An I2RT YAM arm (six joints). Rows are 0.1 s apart.
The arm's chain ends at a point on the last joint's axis. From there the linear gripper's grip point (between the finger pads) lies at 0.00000 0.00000 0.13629 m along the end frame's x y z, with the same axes.
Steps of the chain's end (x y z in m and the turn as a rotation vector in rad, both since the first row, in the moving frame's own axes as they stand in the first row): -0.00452 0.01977 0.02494 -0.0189 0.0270 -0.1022; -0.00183 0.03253 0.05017 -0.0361 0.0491 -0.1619; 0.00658 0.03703 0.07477 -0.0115 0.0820 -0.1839; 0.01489 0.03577 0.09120 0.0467 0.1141 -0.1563; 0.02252 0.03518 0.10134 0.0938 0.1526 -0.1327; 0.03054 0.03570 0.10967 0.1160 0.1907 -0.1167; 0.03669 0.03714 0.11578 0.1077 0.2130 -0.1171
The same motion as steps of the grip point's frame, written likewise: -0.00072 0.02215 0.02487 -0.0189 0.0270 -0.1022; 0.00523 0.03689 0.04992 -0.0361 0.0491 -0.1619; 0.01782 0.03756 0.07430 -0.0115 0.0820 -0.1839; 0.02984 0.02824 0.09017 0.0467 0.1141 -0.1563; 0.04230 0.02113 0.09916 0.0938 0.1526 -0.1327; 0.05534 0.01855 0.10629 0.1160 0.1907 -0.1167; 0.06452 0.02094 0.11192 0.1077 0.2130 -0.1171
